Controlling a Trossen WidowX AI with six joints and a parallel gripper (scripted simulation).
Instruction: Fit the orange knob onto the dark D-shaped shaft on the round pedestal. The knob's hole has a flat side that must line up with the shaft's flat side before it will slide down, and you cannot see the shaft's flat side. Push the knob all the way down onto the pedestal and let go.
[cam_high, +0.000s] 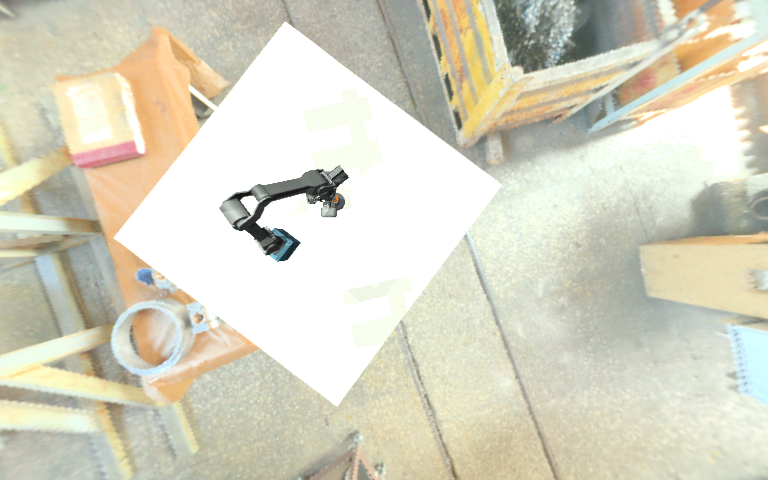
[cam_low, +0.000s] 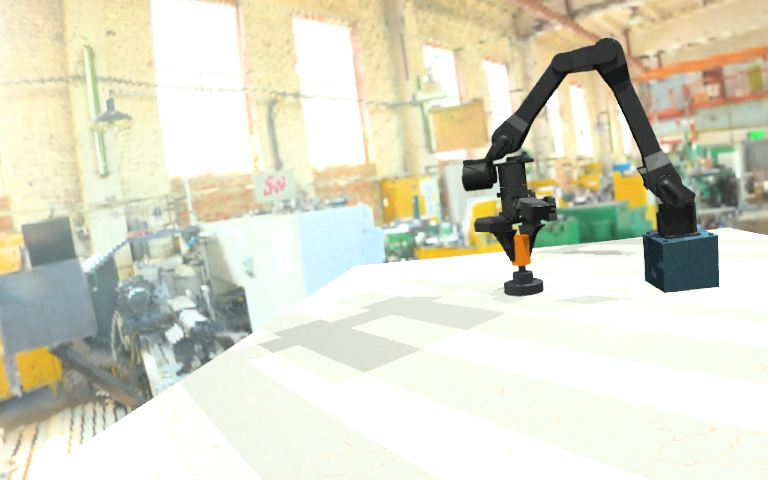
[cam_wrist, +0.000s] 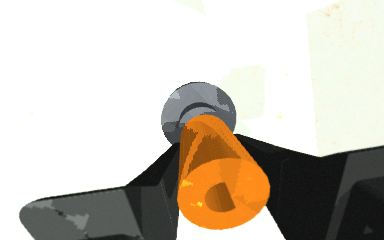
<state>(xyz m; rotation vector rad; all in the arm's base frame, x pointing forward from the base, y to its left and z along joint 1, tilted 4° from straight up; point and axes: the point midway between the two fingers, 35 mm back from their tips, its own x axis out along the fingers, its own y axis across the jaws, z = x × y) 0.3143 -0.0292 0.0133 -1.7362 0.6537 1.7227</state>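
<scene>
My gripper tip is 20 mm below the orange knob. Round my gripper tip: round pedestal: 40 mm below.
</scene>
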